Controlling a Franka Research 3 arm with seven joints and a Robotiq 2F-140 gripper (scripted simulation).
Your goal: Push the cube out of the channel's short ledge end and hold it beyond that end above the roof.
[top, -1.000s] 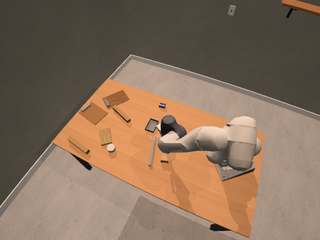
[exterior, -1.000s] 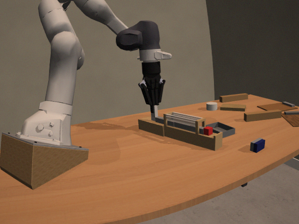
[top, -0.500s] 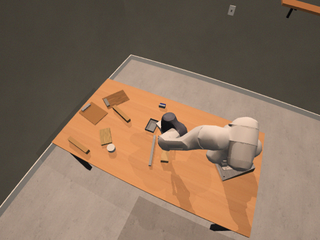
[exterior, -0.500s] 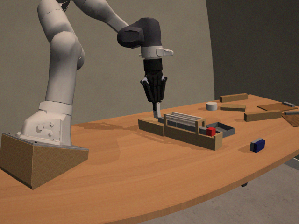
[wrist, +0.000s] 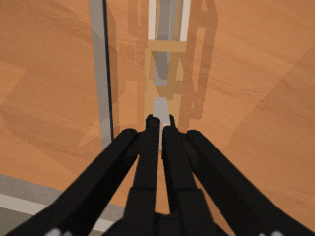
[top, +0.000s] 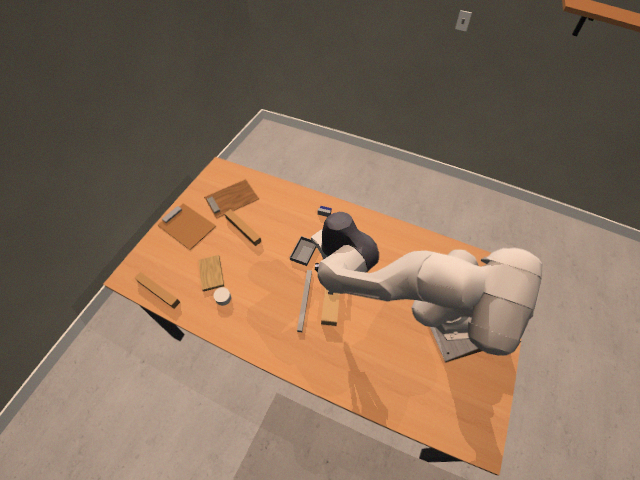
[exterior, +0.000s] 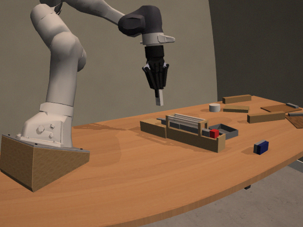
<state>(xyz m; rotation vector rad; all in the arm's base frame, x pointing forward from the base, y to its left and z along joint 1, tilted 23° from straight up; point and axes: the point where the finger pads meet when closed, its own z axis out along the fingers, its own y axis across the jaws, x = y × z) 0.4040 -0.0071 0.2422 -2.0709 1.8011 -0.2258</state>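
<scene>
Now: hand 280 mm to the left of the red cube, 100 mm above it and 40 mm short of it. From my hand the other things lie so: channel: 150 mm to the right, 100 mm below, 20 mm ahead; then long grey bar: 140 mm below, 100 mm ahead, 20 mm to the left; then short grey bar: 100 mm below, 70 mm to the right, 10 mm ahead.
</scene>
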